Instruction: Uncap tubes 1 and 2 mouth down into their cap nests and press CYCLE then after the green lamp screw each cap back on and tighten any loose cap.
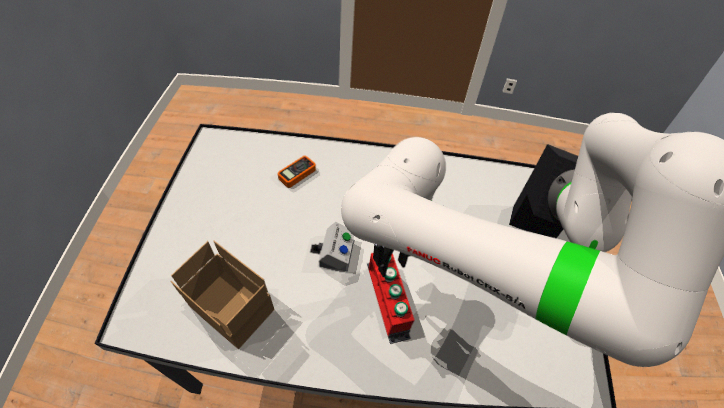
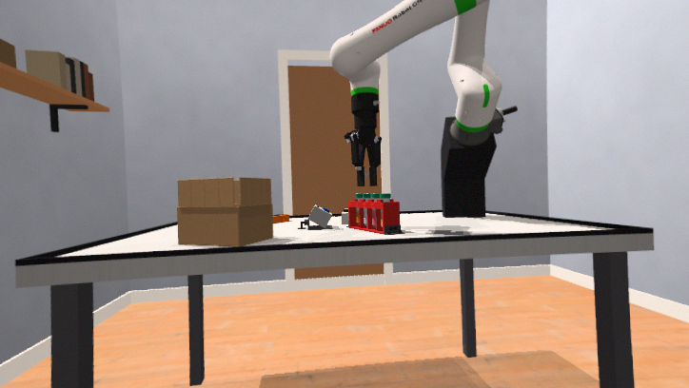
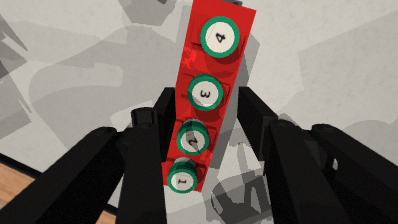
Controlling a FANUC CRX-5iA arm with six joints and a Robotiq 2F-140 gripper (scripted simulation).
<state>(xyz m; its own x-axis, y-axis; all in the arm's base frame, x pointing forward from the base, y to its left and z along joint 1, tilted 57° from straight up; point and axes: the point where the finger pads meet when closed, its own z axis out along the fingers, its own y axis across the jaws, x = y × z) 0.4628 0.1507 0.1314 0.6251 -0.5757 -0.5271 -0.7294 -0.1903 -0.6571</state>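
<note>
The cap 3 is 6 cm below my hand. Round my hand: cap 1 (9 cm to the left, 6 cm below, 5 cm behind); cap 2 (6 cm below, 5 cm to the left, 2 cm behind); cap 4 (6 cm below, 5 cm to the right, 2 cm ahead).
</note>
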